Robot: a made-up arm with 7 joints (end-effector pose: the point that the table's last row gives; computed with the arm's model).
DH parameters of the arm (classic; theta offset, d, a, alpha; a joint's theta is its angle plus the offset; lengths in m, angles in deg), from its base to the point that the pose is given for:
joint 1: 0 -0.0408 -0.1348 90
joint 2: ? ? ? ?
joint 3: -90 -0.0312 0.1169 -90
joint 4: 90 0.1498 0.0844 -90
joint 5: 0 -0.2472 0.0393 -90
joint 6: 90 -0.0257 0.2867 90
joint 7: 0 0.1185 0.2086 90
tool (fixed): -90 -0.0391 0 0
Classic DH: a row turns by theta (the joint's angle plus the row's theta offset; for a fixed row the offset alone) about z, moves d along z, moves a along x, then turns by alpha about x.
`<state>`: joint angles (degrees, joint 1 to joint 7).
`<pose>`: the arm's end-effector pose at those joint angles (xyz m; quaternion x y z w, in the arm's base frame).
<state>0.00 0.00 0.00 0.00 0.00 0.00 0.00</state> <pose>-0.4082 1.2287 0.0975 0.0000 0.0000 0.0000 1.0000</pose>
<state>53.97 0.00 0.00 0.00 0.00 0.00 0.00</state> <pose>-1.2338 0.3926 0.0975 0.0000 0.0000 0.4538 0.8911</pose>
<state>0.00 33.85 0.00 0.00 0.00 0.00 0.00</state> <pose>-0.4389 1.2287 -0.0782 0.0000 -0.2911 0.0000 0.9567</pose>
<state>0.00 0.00 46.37 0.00 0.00 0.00 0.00</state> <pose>-0.4082 0.8636 0.6773 0.3937 0.0000 0.0000 0.9192</pose>
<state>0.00 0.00 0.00 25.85 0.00 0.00 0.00</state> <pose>-0.7077 1.0488 0.0975 0.0000 0.0000 0.2237 0.9747</pose>
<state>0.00 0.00 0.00 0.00 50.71 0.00 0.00</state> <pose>-0.3400 1.2287 -0.0197 0.0000 -0.4282 0.0000 0.9037</pose>
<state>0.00 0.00 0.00 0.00 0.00 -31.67 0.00</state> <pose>-0.6506 1.0927 0.0975 0.0000 0.0000 0.2729 0.9621</pose>
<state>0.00 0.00 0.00 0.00 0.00 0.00 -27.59</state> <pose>-0.4082 1.2231 0.1986 0.2384 0.0000 0.0000 0.9712</pose>
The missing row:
joint 2: 90 -0.3693 0.0019 90
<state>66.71 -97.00 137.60 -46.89 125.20 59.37 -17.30</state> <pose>0.4425 -0.1186 -0.2605 -0.3749 -0.3726 -0.6699 0.5214</pose>
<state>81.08 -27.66 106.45 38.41 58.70 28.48 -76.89</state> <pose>-0.0414 -0.5222 0.5612 0.9366 0.1783 -0.3014 0.0109</pose>
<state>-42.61 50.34 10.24 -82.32 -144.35 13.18 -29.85</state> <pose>0.5367 0.2656 0.5932 0.8688 0.3703 -0.1879 0.2697</pose>
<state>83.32 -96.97 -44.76 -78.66 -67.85 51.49 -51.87</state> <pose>-0.4524 -0.2181 -0.6345 -0.5121 -0.2925 -0.2834 0.7562</pose>
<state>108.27 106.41 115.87 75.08 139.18 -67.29 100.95</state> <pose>0.0232 -0.4053 -0.3053 0.5681 0.6264 -0.2729 0.4586</pose>
